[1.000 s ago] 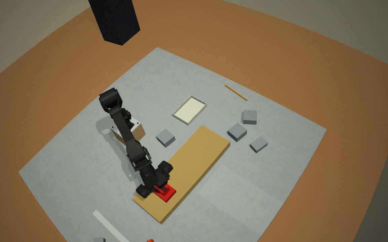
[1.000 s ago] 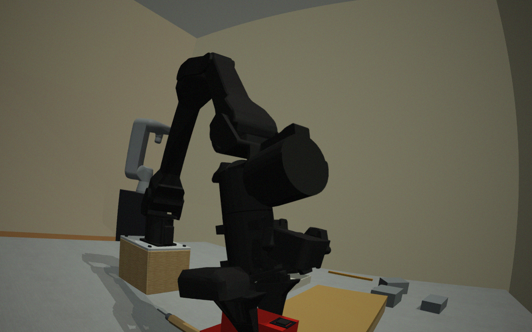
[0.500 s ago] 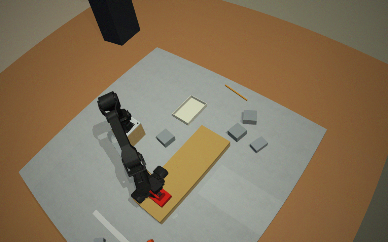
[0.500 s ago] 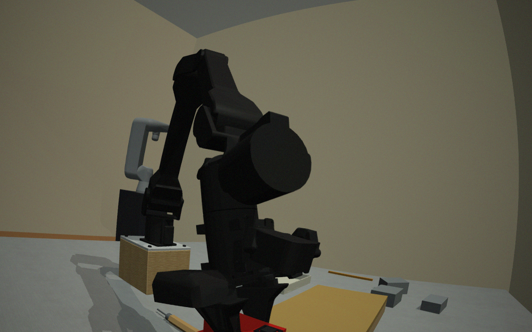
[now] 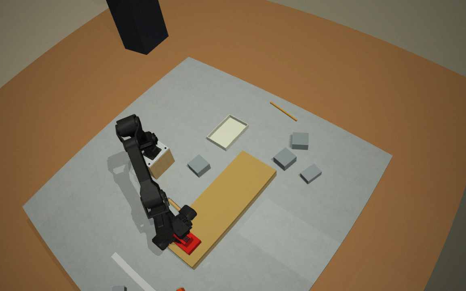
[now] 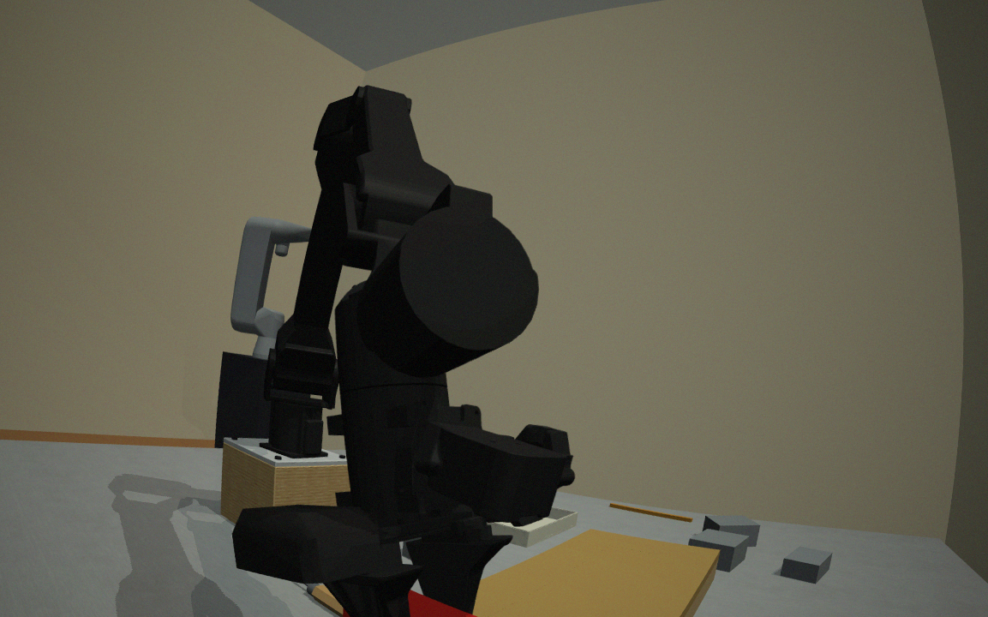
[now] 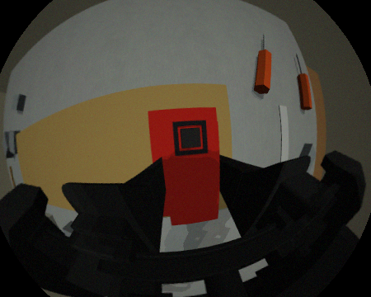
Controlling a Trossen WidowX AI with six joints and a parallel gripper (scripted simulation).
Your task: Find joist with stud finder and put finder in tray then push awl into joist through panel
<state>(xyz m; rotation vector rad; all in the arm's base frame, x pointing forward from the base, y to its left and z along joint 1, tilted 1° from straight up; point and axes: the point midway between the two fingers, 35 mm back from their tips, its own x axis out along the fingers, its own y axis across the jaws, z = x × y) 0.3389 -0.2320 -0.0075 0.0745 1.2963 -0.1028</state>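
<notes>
Right now my gripper tip is 54 cm to the right of the tray, 17 cm past it and 5 cm above it. The rest, counted from my gripper tip: square indicator: 3 cm above, 2 cm ahead; then red stud finder: 2 cm above, 1 cm ahead; then awl: 18 cm behind, 11 cm to the left, 6 cm below.
</notes>
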